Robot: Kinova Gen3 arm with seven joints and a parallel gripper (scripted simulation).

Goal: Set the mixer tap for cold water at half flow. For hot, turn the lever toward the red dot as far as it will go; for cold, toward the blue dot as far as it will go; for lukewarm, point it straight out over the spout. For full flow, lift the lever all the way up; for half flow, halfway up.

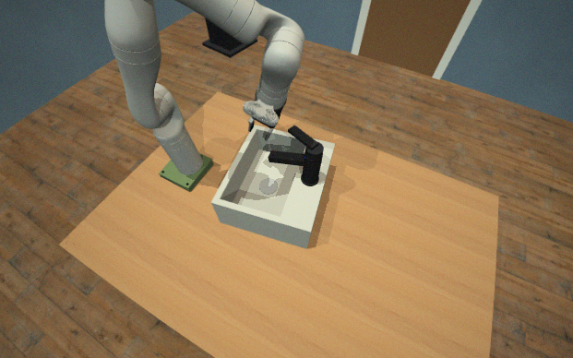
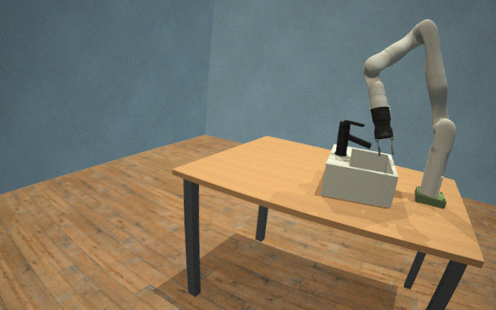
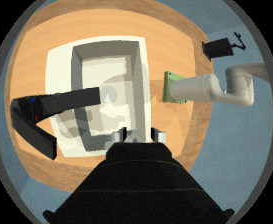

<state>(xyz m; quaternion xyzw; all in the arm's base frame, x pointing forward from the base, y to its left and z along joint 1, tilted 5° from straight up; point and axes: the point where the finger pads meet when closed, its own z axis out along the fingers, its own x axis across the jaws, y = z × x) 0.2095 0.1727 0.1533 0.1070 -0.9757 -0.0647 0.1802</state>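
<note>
Now: hand 16 cm short of the lever and 8 cm below it. The rest, counted from my hand: black mixer tap (18 cm ahead, 3 cm above, 1 cm to the right); white basin (16 cm below, 9 cm ahead, 5 cm to the right).
</note>
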